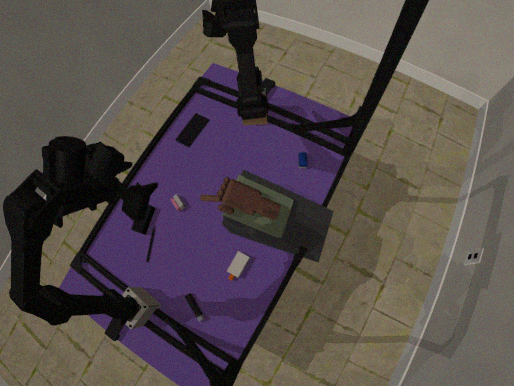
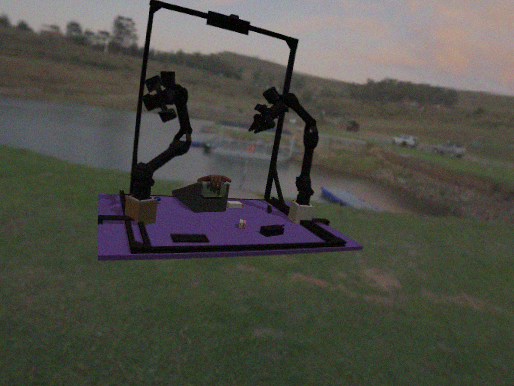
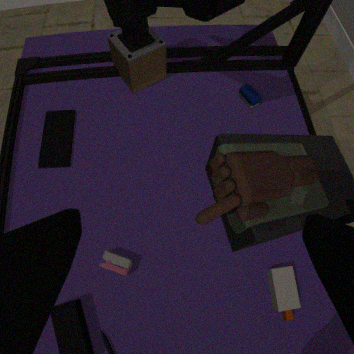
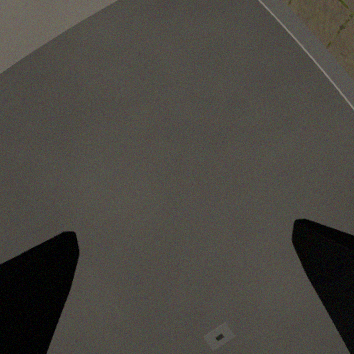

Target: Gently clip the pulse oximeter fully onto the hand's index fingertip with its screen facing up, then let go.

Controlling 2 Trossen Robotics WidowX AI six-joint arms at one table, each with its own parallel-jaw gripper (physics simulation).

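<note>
The pulse oximeter looks to be the small white-and-pink clip, lying apart from the hand with its pink part on one side; I cannot make out its screen. The brown hand rests on a green pad on a dark sloped stand. Its index finger sticks out past the pad, bare. My left gripper is open and empty, high above the table. My right gripper is open and empty, raised and facing a grey wall.
A blue block, a white box with an orange tab, a flat black slab, a black box and a dark cylinder lie around the stand. Black frame bars edge the table.
</note>
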